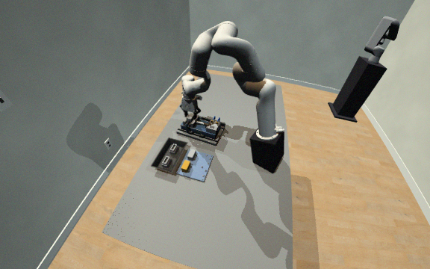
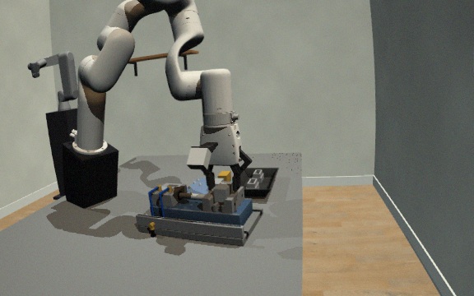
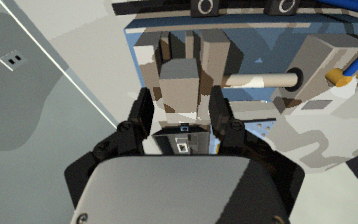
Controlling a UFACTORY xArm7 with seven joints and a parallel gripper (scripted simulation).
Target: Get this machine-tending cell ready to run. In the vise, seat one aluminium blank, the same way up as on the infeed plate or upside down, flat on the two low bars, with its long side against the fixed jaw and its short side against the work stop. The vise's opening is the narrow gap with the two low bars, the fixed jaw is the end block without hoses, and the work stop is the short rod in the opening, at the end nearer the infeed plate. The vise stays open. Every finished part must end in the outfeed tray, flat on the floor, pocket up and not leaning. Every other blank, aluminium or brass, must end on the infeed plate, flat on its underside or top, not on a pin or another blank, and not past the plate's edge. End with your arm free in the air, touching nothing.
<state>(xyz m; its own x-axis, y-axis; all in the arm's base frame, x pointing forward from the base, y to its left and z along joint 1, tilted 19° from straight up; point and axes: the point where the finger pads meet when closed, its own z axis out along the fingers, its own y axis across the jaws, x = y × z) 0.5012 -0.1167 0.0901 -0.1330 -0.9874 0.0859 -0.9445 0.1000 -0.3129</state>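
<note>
The white screw rod lies 9 cm behind my hand, 1 cm to the left of it and 4 cm below it. The rest, counted from my hand: brass blank (8 cm behind, 34 cm to the left, 10 cm below); vise (7 cm behind, 1 cm to the left, 8 cm below).
</note>
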